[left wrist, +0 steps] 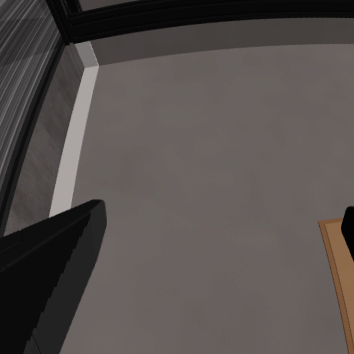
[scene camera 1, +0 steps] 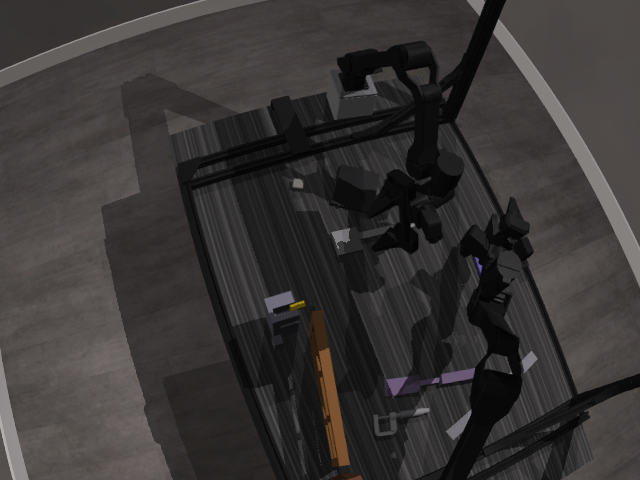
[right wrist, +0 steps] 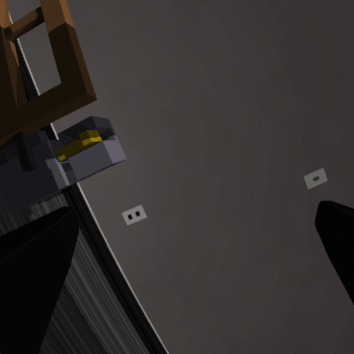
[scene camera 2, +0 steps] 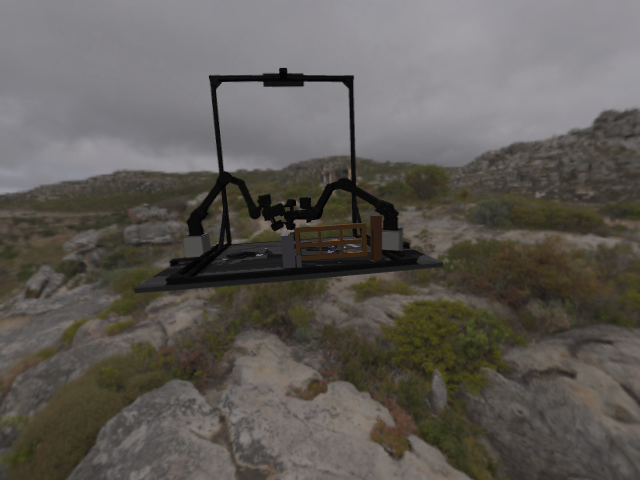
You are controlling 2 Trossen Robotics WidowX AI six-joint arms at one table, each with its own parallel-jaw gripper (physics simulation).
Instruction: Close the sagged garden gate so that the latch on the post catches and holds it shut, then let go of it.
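Places are measured from the left arm's base along level axes (x back, y down, z right), in centimetres.
Pixels of known places: left gripper, fingertip midpoint: (left wrist: 228, 215) (scene camera 1: 503, 206); right gripper, fingertip midpoint: (scene camera 1: 370, 233) (right wrist: 200, 216) (scene camera 2: 273, 214); left arm's base, link origin: (scene camera 2: 390, 229); right arm's base, link origin: (scene camera 1: 353, 81) (scene camera 2: 196, 234).
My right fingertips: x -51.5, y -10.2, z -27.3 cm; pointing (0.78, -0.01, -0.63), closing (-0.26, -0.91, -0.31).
Observation:
Ahead of a thing's pixels: the offset from my right fingertips to its top centre. "spot": to the spot under its first point.
The orange-brown gate (scene camera 1: 333, 397) (scene camera 2: 330, 226) (right wrist: 59, 45) stands upright. Its free end is close to the grey latch post {spot: dx +15.3, dy +7.5, dz -13.0 cm} (scene camera 1: 279, 299) (scene camera 2: 287, 250) (right wrist: 107, 154), with a visible gap in scene camera 1. The yellow latch {dx +15.3, dy +8.0, dz -9.3 cm} (scene camera 1: 297, 305) (right wrist: 91, 138) sits on this post, beside the gate's end. Whether a dark bar at that end touches the post, I cannot tell. The brown hinge post {spot: dx +49.3, dy +11.1, dz +9.0 cm} (scene camera 2: 376, 237) holds the other end. My right gripper (scene camera 1: 372, 231) (right wrist: 200, 216) is open and empty above the table, away from the gate. My left gripper (scene camera 1: 502, 207) (left wrist: 228, 215) is open and empty, farther off.
A purple tool {spot: dx +22.7, dy +21.0, dz +17.5 cm} (scene camera 1: 403, 385) and a grey clamp-like piece {dx +31.2, dy +19.8, dz +19.7 cm} (scene camera 1: 385, 423) lie right of the gate. Pale strips {spot: dx +10.0, dy +21.4, dz +48.3 cm} (scene camera 1: 529, 361) lie near the left arm. A grey-white block {dx -10.2, dy +20.3, dz +2.0 cm} (scene camera 1: 346, 240) lies near the right gripper, a small white block {dx -16.9, dy +19.8, dz -18.8 cm} (scene camera 1: 297, 183) beyond it. Black frame bars edge the table.

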